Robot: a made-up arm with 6 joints.
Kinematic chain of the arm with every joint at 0, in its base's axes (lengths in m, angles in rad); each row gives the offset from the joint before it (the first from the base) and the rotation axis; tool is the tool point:
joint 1: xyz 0 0 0.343 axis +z
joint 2: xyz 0.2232 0 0 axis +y
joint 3: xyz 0 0 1.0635 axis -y
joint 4: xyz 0 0 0.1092 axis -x
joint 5: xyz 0.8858 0 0 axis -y
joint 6: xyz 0.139 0 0 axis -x
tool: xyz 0 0 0
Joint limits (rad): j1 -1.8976..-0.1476 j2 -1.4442..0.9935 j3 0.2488..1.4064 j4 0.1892..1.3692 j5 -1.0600..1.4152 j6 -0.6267..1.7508
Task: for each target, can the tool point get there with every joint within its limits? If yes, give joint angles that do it. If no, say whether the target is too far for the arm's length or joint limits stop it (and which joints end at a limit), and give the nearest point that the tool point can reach.
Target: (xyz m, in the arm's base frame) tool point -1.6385 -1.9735 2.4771
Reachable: no: too far | nearest point -0.6245 -1.5756 1.7870 | short by 1.289 m
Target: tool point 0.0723 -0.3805 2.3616
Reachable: yes | joints -1.6268 0.0265 1.2649 0.8334 1.1404 1.3198
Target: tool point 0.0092 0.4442 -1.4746
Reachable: no: joint limits stop it (at a limit: joint 2, joint 3, joint 4, joint 5) | nearest point 0.0367 1.7708 0.5038 | short by 2.382 m
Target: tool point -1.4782 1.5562 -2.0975
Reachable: no: too far | nearest point -1.2198 1.2842 0.5038 | short by 2.628 m
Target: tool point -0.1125 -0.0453 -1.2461
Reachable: no: joint limits stop it (at a limit: joint 1, joint 2, joint 3, joint 4, joint 5) | nearest point -0.6023 -1.7059 0.2697 | short by 2.301 m
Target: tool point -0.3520 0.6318 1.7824
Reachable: yes | joints -1.1107 -1.1431 0.3706 0.4389 -0.6318 1.4043
